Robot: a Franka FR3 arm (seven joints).
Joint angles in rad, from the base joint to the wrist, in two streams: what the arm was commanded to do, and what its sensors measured. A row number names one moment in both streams.
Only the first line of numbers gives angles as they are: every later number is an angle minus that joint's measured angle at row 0.
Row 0, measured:
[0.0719 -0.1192 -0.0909 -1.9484 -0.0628 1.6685 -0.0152]
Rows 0 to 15, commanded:
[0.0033 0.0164 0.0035 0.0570 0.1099 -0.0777 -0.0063]
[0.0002 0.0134 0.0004 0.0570 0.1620 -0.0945 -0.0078]
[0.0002 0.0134 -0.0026 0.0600 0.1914 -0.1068 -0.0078]
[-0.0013 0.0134 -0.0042 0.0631 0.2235 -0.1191 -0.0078]
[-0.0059 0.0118 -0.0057 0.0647 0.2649 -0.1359 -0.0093]
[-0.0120 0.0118 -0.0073 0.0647 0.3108 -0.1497 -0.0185]
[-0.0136 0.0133 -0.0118 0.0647 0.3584 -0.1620 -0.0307]
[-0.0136 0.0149 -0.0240 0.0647 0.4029 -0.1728 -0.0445]
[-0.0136 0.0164 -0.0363 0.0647 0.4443 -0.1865 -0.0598]
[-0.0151 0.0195 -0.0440 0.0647 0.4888 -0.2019 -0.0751]
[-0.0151 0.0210 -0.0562 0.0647 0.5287 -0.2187 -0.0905]
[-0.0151 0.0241 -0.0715 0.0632 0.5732 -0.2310 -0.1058]
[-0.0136 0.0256 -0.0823 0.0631 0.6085 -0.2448 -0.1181]
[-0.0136 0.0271 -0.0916 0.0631 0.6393 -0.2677 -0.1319]
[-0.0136 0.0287 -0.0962 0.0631 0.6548 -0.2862 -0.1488]
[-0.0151 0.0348 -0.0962 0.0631 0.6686 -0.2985 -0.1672]
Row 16, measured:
[-0.0030 0.0093 -0.0860 0.0381 0.6023 -0.2356 -0.1086]
